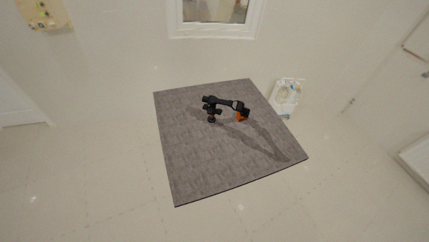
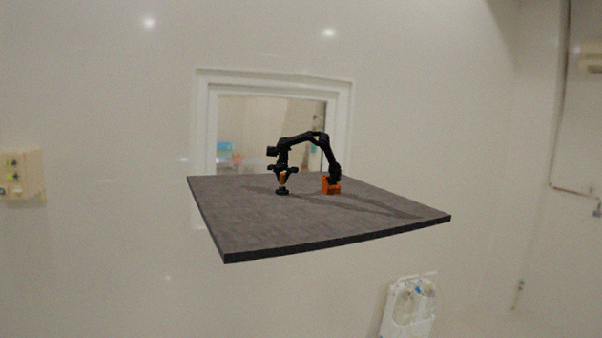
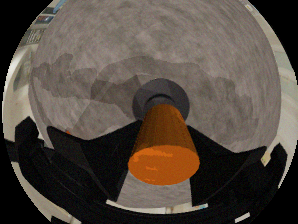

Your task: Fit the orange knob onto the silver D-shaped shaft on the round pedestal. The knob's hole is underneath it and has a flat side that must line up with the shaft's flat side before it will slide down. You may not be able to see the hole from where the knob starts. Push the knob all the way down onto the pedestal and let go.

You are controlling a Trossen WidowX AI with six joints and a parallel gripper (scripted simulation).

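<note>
Right now my gripper tip is 30 mm below the orange knob. From my gripper tip the other things lie so: round pedestal: 40 mm below.
</note>
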